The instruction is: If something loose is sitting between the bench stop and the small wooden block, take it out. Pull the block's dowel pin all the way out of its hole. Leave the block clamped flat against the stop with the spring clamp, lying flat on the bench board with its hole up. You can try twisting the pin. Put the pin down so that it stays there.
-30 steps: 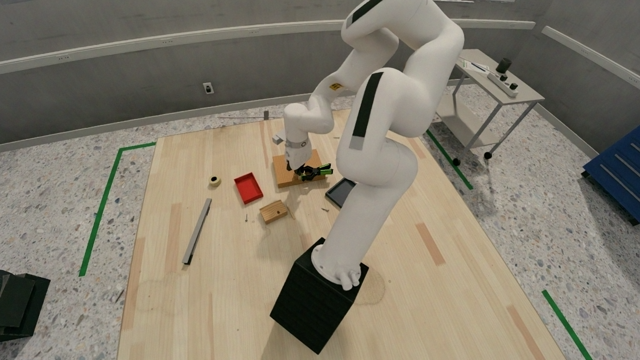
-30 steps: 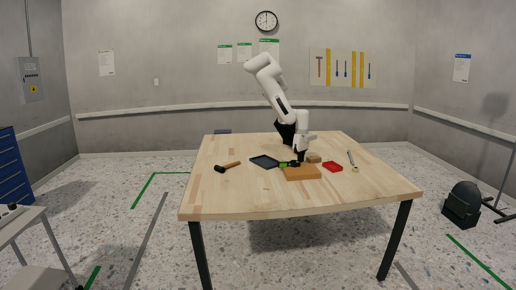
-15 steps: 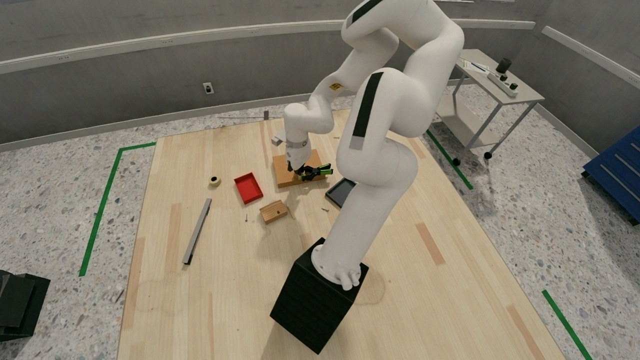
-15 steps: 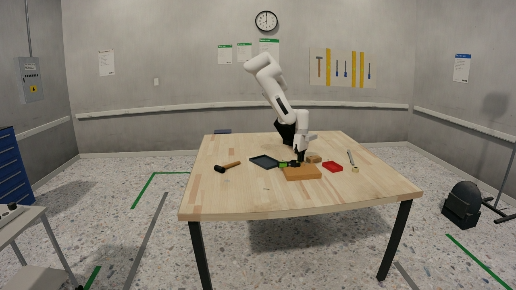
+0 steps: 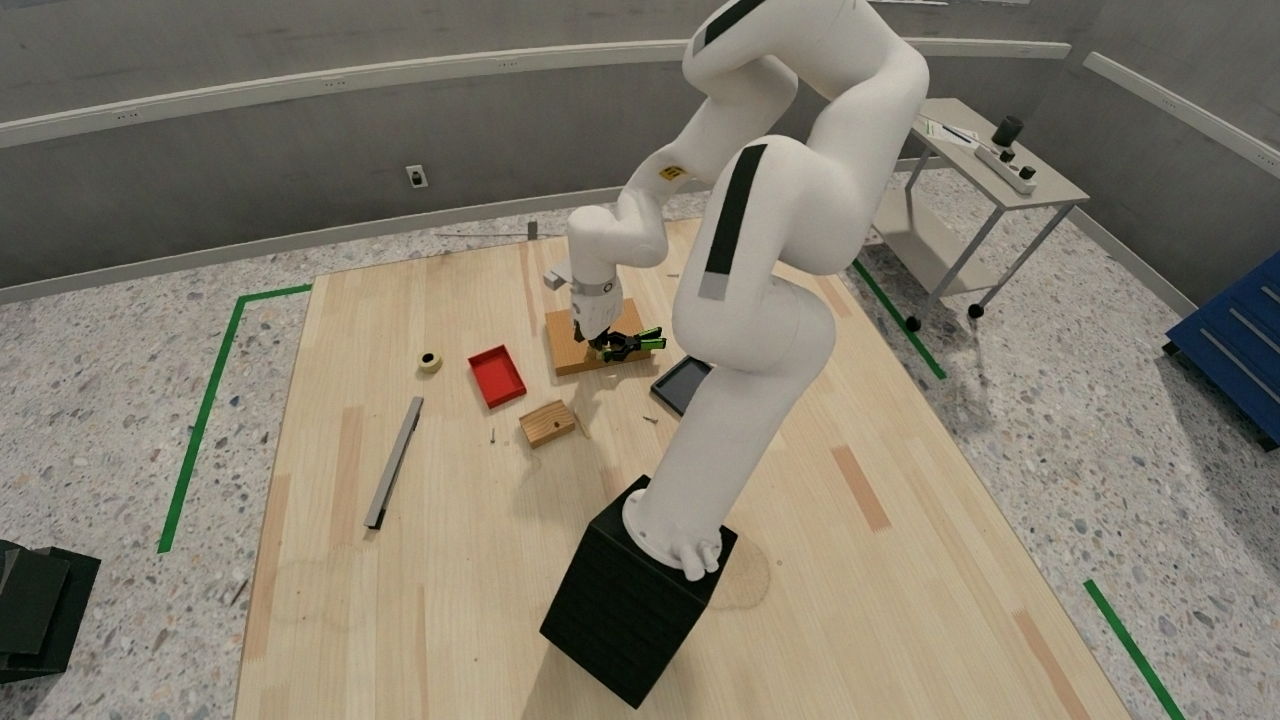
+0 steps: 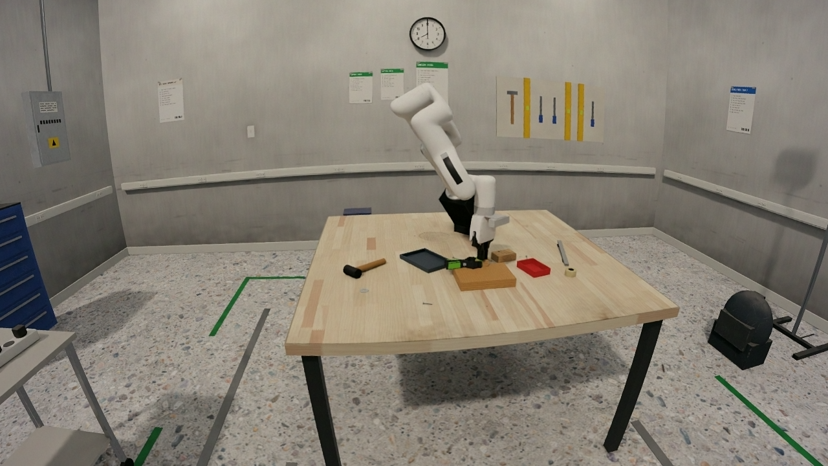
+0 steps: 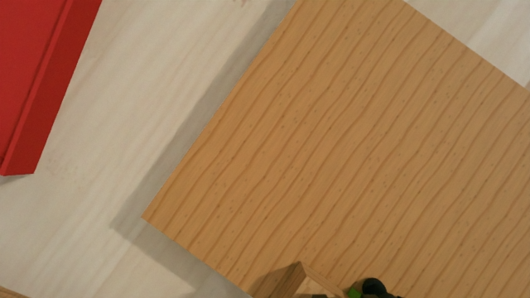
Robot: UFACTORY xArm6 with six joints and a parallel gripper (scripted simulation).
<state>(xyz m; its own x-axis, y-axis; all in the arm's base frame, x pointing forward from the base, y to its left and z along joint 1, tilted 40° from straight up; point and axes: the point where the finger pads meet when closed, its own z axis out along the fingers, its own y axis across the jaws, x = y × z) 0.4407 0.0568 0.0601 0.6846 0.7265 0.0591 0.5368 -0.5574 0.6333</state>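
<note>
My gripper is now 20 mm above the dowel pin. The rest, counted from my hand: small wooden block 40 mm below; red tray 210 mm to the left, 70 mm below; thin dowel 140 mm behind, 60 mm to the left, 80 mm below.
</note>
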